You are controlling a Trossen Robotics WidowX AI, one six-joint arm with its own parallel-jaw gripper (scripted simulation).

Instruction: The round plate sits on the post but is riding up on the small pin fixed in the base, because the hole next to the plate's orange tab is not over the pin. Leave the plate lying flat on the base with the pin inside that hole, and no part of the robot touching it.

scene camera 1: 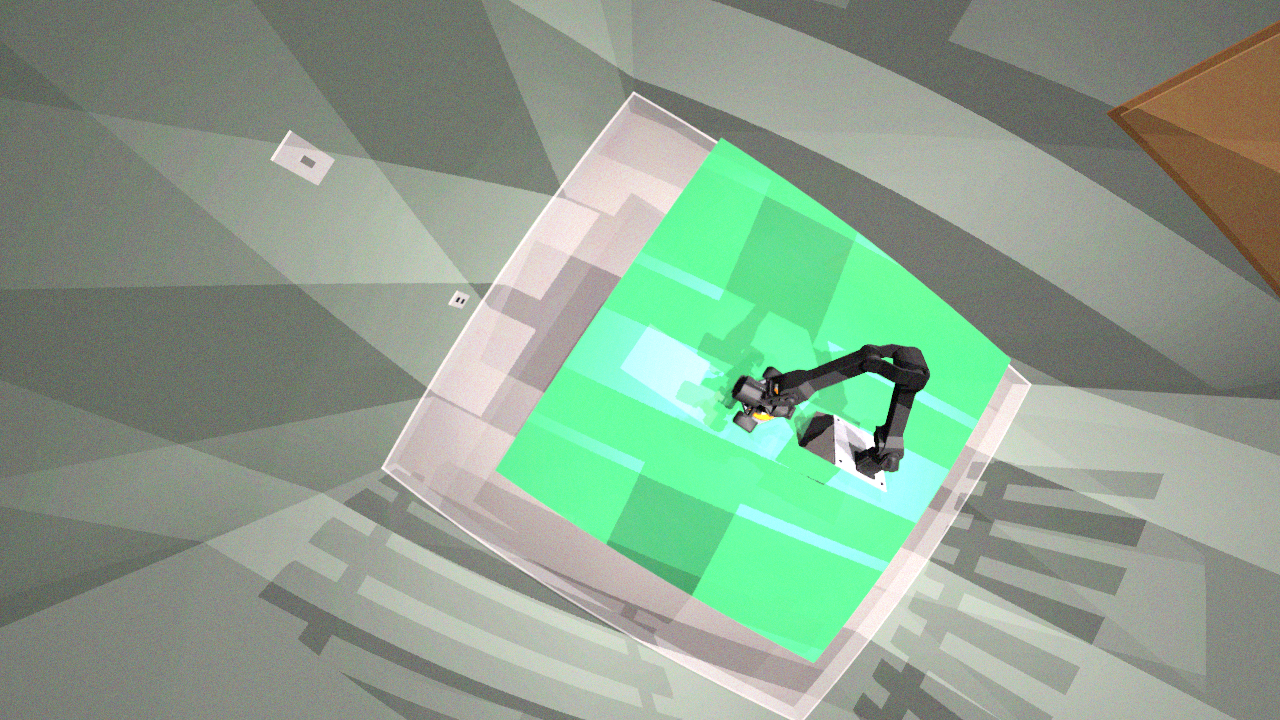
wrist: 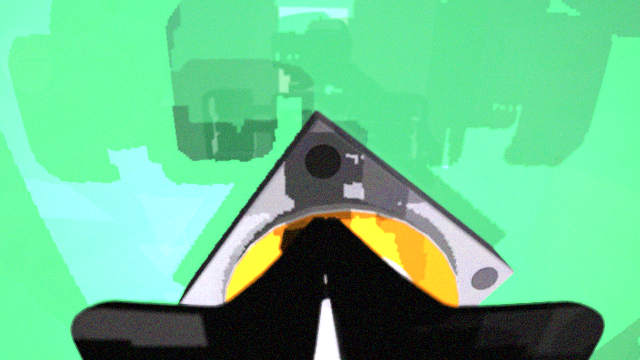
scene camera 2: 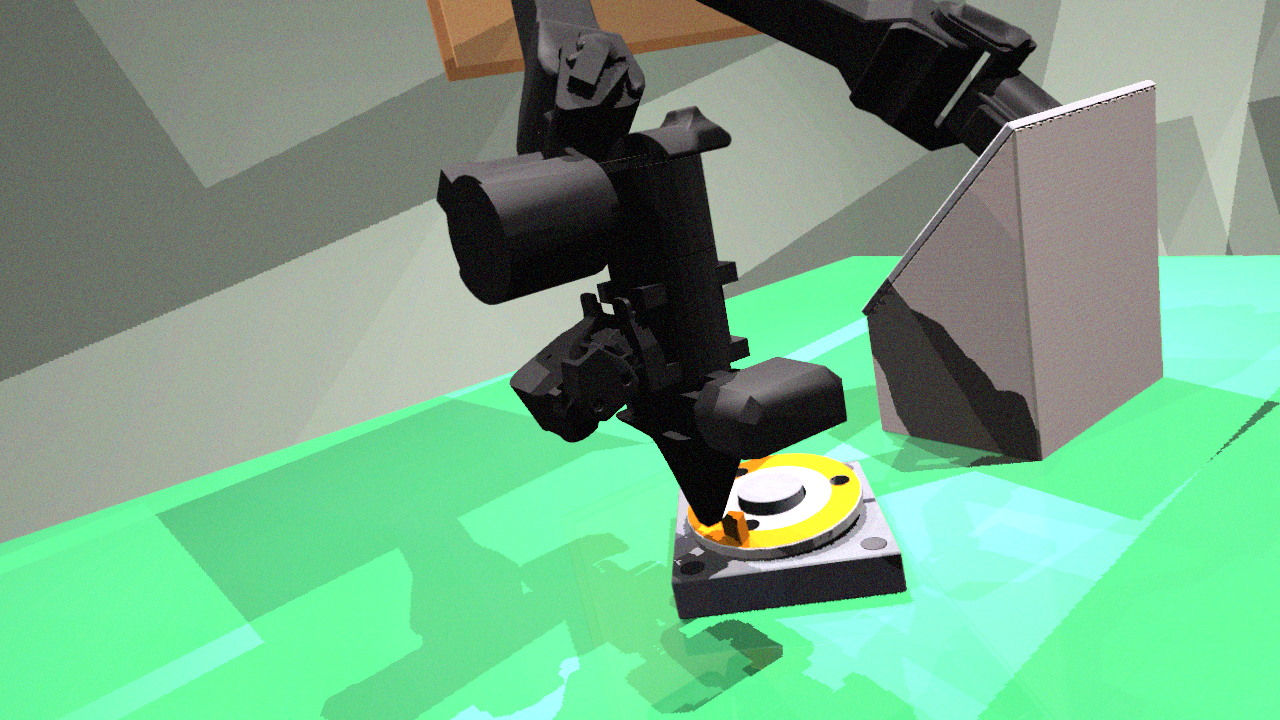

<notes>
I see my gripper [scene camera 2: 711,523], a round plate [scene camera 2: 833,493] and a square base [scene camera 2: 864,560].
My gripper also shows in the wrist view [wrist: 325,228]. The square base also shows in the wrist view [wrist: 323,165].
</notes>
